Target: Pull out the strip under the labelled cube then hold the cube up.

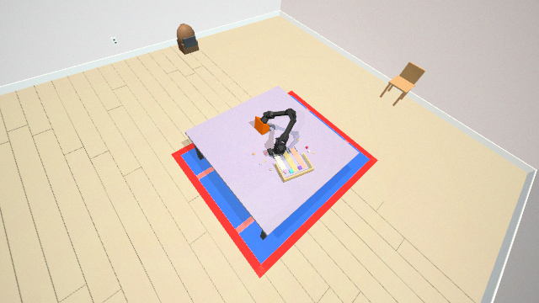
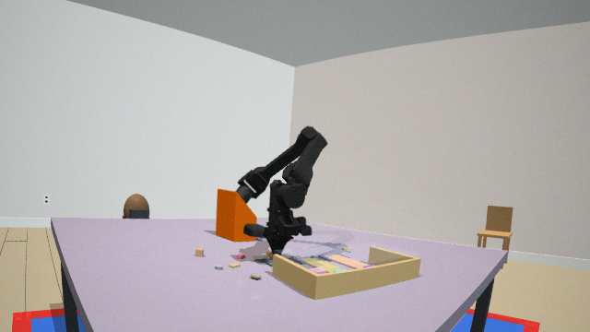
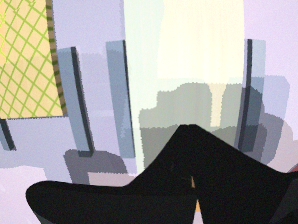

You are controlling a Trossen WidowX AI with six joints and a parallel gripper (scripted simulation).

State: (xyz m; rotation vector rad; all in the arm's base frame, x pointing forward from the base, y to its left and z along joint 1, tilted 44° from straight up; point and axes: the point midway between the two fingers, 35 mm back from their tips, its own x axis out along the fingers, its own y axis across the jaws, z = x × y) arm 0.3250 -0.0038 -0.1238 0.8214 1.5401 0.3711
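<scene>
The cream strip is 100 mm ahead of my gripper tip and 30 mm to the right of it.
</scene>
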